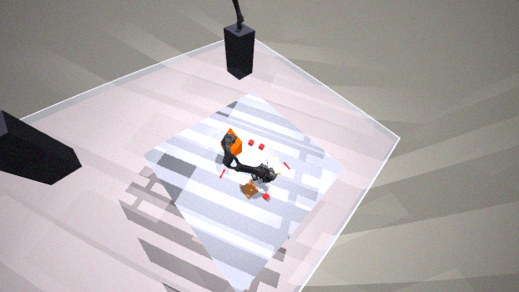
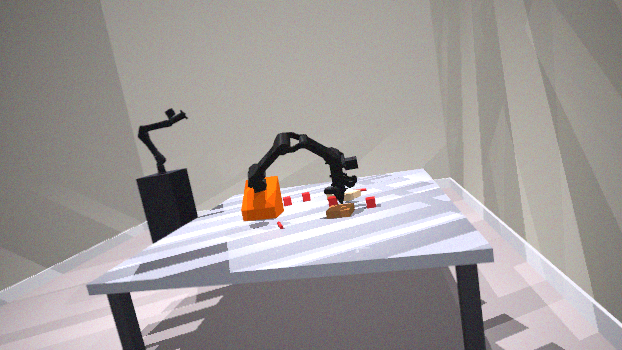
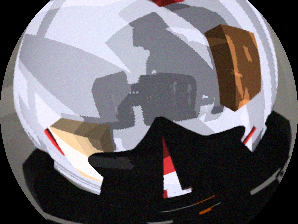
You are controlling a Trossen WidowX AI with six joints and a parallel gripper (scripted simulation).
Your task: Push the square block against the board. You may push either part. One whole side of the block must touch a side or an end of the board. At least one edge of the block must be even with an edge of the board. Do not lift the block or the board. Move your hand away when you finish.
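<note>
My gripper tip is 150 mm to the right of the pale cream board and 10 mm below it. Round my gripper tip: square orange block 150 mm to the right, 10 mm above.
</note>
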